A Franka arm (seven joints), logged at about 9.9 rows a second.
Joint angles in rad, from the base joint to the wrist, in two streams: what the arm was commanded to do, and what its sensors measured. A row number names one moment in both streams.
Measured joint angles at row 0:
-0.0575 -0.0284 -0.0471 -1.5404 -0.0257 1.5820 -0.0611
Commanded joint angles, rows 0 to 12:
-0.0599 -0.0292 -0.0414 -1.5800 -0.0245 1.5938 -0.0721
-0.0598 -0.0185 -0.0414 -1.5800 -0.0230 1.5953 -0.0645
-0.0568 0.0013 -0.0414 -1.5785 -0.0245 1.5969 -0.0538
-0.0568 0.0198 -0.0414 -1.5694 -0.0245 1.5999 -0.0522
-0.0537 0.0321 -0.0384 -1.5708 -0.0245 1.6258 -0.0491
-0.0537 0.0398 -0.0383 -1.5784 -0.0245 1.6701 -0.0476
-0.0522 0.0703 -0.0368 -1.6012 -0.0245 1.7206 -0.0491
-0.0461 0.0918 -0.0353 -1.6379 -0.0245 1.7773 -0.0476
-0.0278 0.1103 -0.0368 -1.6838 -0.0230 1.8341 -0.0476
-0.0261 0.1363 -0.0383 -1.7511 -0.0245 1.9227 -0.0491
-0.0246 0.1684 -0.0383 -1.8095 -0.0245 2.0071 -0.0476
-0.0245 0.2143 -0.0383 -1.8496 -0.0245 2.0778 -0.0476
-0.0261 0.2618 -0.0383 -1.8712 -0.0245 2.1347 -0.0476
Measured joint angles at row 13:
-0.0257 0.2071 -0.0369 -1.8210 -0.0251 2.0655 -0.0587
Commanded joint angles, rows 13 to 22:
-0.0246 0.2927 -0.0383 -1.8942 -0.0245 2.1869 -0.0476
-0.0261 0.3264 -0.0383 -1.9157 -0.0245 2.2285 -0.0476
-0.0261 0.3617 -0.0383 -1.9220 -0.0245 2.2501 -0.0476
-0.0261 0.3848 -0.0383 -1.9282 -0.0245 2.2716 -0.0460
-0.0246 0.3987 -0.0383 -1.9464 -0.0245 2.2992 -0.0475
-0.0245 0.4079 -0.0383 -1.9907 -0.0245 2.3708 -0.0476
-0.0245 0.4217 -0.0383 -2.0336 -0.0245 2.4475 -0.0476
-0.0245 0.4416 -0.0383 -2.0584 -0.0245 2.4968 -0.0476
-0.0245 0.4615 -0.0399 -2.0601 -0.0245 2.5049 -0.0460
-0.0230 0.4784 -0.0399 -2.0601 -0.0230 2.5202 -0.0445
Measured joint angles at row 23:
-0.0263 0.4408 -0.0378 -2.0480 -0.0251 2.4839 -0.0585
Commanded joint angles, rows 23 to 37:
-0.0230 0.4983 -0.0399 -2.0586 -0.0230 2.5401 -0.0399
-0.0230 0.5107 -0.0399 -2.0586 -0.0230 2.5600 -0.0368
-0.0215 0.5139 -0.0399 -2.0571 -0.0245 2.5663 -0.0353
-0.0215 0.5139 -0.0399 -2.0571 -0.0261 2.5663 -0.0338
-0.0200 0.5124 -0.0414 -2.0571 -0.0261 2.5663 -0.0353
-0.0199 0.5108 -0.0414 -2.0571 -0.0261 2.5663 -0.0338
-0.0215 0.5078 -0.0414 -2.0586 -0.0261 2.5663 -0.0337
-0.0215 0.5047 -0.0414 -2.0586 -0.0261 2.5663 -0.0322
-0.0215 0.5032 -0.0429 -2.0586 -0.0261 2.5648 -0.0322
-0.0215 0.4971 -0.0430 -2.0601 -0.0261 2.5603 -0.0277
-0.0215 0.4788 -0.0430 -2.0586 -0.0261 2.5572 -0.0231
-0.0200 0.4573 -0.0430 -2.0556 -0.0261 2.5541 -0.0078
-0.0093 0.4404 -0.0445 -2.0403 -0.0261 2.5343 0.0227
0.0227 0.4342 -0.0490 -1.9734 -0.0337 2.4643 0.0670
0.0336 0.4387 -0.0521 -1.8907 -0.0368 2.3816 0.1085
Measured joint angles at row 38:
0.0062 0.4241 -0.0426 -1.9764 -0.0251 2.4759 0.0502
